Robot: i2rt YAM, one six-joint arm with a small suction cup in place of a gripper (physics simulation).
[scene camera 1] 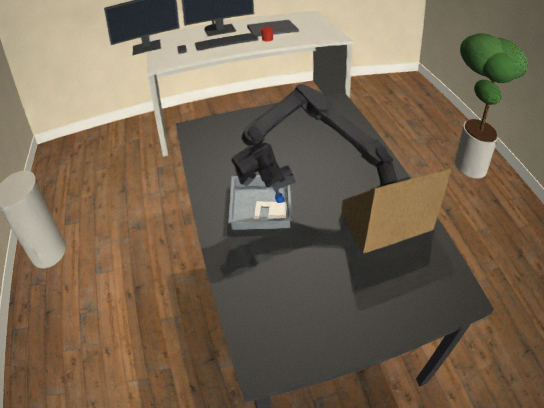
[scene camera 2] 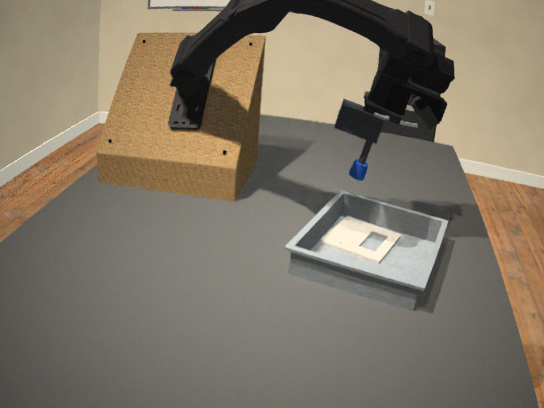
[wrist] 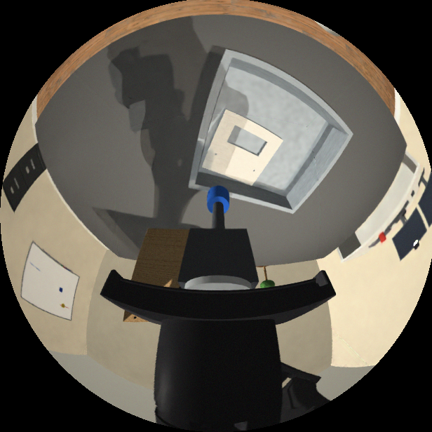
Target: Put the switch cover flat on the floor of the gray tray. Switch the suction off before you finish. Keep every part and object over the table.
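Note:
The cream switch cover [scene camera 1: 277, 210] [scene camera 2: 345, 236] [wrist: 235, 161], a plate with a rectangular opening, lies flat on the floor of the gray tray [scene camera 1: 260, 225] [scene camera 2: 350, 291] [wrist: 306, 182]. It is near one corner, inside the walls. My gripper, a blue suction cup [scene camera 1: 280, 199] [scene camera 2: 358, 170] [wrist: 218, 199] on a short dark rod, is open and holds nothing. In the second scene view the cup hangs above the tray's rim, apart from the cover. No part of the cover touches the cup.
A wooden block [scene camera 1: 407, 212] [scene camera 2: 175, 107] [wrist: 160, 257] with a slanted face carries the arm's base on the dark table [scene camera 1: 310, 320] [scene camera 2: 175, 300] [wrist: 150, 30]. A white desk [scene camera 1: 320, 30] with monitors and a red cup [scene camera 1: 267, 34] stands beyond the table.

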